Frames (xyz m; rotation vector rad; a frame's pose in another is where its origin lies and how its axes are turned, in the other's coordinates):
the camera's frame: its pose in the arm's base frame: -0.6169 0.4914 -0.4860 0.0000 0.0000 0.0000
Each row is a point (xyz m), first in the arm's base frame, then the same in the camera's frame.
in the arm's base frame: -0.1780 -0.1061 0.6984
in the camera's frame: 0.4389 -0.5975 1.1844
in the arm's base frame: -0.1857 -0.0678 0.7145
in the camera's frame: 0.4312 -0.5592 1.2005
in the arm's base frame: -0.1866 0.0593 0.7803
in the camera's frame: 0.4303 -0.4321 1.2663
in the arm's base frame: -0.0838 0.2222 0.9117
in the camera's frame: 0.5331 -0.2692 1.3977
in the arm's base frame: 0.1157 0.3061 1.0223
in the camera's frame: 0.7326 -0.1853 1.5083
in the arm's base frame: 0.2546 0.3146 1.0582
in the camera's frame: 0.8715 -0.1768 1.5442
